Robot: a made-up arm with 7 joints. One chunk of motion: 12 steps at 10 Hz.
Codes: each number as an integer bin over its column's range. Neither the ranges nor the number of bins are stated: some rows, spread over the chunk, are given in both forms.
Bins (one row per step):
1: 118 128 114 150 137 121
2: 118 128 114 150 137 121
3: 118 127 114 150 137 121
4: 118 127 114 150 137 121
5: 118 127 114 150 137 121
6: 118 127 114 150 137 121
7: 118 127 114 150 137 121
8: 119 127 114 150 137 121
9: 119 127 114 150 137 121
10: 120 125 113 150 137 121
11: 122 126 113 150 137 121
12: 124 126 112 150 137 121
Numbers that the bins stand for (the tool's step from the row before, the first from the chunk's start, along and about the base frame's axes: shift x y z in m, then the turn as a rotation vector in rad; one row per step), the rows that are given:
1: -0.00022 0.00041 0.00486 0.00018 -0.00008 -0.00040
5: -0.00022 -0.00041 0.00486 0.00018 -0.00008 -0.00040
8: 0.00033 -0.00041 0.00486 0.00018 -0.00008 -0.00040
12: 0.00308 -0.00124 0.00328 0.00018 -0.00008 -0.00040
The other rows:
2: -0.00022 0.00041 0.00486 0.00018 -0.00008 -0.00040
3: -0.00022 -0.00041 0.00486 0.00018 -0.00008 -0.00040
4: -0.00022 -0.00041 0.00486 0.00018 -0.00008 -0.00040
6: -0.00022 -0.00041 0.00486 0.00018 -0.00008 -0.00040
7: -0.00022 -0.00041 0.00486 0.00018 -0.00008 -0.00040
9: 0.00033 -0.00041 0.00486 0.00018 -0.00008 -0.00040
10: 0.00088 -0.00206 0.00407 0.00018 -0.00008 -0.00040
11: 0.00198 -0.00124 0.00407 0.00018 -0.00008 -0.00040

